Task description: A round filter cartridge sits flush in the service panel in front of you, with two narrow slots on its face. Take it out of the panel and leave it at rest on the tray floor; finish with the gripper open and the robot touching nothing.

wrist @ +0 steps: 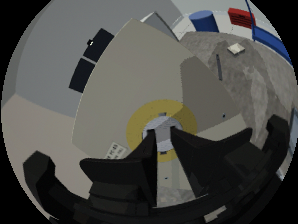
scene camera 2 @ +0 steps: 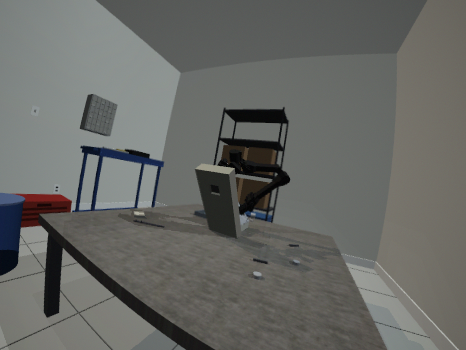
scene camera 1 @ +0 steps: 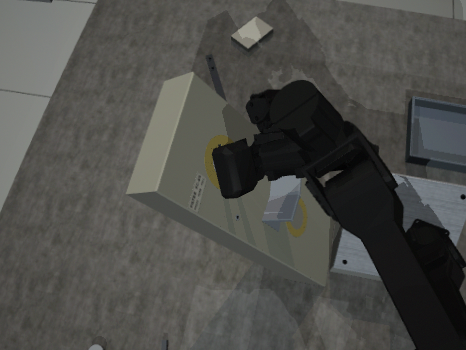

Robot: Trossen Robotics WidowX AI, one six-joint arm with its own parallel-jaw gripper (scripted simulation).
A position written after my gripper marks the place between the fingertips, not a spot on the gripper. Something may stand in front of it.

Observation:
I see my gripper (scene camera 1: 218, 162), a round filter cartridge (wrist: 162, 125) and a block (scene camera 1: 249, 36).
My gripper is seen too in the wrist view (wrist: 161, 131). Scene camera 2 does not show the round filter cartridge, which is hidden by a beige service panel.

